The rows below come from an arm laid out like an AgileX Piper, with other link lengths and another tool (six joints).
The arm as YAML. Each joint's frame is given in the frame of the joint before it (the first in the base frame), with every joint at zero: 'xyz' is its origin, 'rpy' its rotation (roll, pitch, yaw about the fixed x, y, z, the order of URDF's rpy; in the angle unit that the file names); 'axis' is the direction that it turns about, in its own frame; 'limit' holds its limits. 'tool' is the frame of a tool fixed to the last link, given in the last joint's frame.
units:
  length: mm
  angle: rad
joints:
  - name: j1
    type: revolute
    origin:
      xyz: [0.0, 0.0, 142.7]
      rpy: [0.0, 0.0, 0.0]
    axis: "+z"
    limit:
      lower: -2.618
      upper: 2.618
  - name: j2
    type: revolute
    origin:
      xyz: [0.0, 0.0, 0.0]
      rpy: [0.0, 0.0, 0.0]
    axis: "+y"
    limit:
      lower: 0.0
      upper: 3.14
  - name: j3
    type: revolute
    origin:
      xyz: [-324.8, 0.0, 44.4]
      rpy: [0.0, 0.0, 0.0]
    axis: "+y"
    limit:
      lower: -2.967
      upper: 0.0
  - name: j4
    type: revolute
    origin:
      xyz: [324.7, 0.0, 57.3]
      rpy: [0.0, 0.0, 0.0]
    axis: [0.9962, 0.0, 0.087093]
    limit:
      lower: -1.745
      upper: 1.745
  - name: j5
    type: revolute
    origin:
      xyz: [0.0, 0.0, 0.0]
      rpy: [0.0, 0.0, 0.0]
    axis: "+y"
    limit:
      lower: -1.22
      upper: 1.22
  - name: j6
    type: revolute
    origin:
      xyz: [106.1, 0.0, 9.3]
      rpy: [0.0, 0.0, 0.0]
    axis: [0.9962, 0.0, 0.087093]
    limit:
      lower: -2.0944
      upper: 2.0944
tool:
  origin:
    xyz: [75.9, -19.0, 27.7]
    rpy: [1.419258, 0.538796, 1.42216]
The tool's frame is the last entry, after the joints.
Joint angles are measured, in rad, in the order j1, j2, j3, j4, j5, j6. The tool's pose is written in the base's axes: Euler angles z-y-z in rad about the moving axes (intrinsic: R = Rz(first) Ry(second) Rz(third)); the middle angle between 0 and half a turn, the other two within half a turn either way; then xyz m. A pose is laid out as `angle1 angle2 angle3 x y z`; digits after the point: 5 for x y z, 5 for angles.
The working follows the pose.
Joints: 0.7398, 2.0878, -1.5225, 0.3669, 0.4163, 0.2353
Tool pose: 0.83834 2.43970 1.66773 0.46551 0.42448 0.13977
Where each joint sits with the arm in this pose, in the base's axes (m; each line is computed from the numbers above, not from the rounded line before):
j1: 0.0000 0.0000 0.1427
j2: 0.0000 0.0000 0.1427
j3: 0.1471 0.1342 0.4031
j4: 0.3723 0.3398 0.2776
j5: 0.3723 0.3398 0.2776
j6: 0.4121 0.3970 0.1971
the tool: 0.4655 0.4245 0.1398

